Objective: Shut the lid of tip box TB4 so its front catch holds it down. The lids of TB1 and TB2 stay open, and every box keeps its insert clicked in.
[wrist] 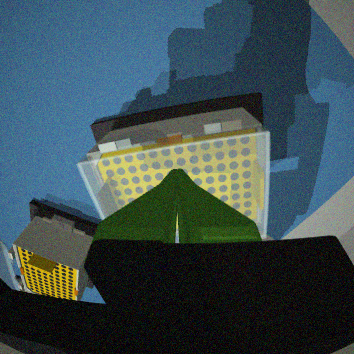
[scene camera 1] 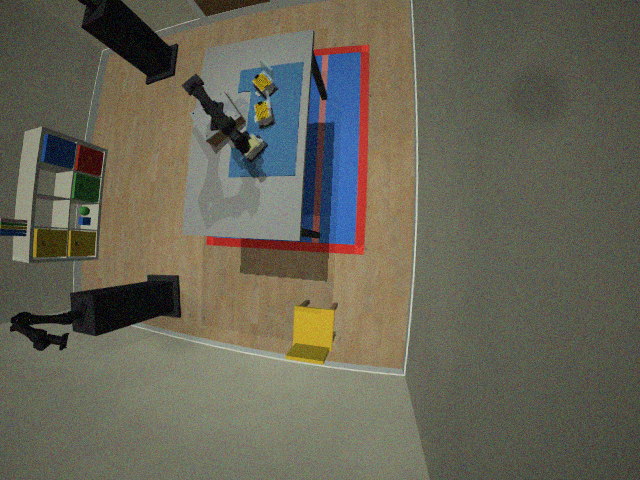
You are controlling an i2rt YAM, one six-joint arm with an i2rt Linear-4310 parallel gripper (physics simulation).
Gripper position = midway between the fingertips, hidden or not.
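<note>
In the wrist view, the gripper (wrist: 176, 177) is visible together with a clear lid (wrist: 233, 165).
</note>
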